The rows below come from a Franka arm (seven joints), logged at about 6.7 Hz.
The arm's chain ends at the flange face. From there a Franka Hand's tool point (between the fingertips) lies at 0.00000 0.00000 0.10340 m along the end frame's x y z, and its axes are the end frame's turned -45 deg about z.
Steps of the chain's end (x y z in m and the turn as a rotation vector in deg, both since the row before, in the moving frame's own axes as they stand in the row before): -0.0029, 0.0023, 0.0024, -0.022, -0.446, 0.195; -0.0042, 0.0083, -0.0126, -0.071, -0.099, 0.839; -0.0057, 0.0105, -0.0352, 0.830, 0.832, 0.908; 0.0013, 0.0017, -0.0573, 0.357, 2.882, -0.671; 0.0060, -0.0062, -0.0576, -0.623, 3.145, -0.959
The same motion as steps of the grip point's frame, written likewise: -0.0043, -0.0010, 0.0024, 0.300, -0.331, 0.195; -0.0091, 0.0029, -0.0126, 0.020, -0.120, 0.839; -0.0093, 0.0034, -0.0352, -0.001, 1.175, 0.908; 0.0039, 0.0053, -0.0574, -1.785, 2.290, -0.671; 0.0119, 0.0046, -0.0578, -2.664, 1.783, -0.959
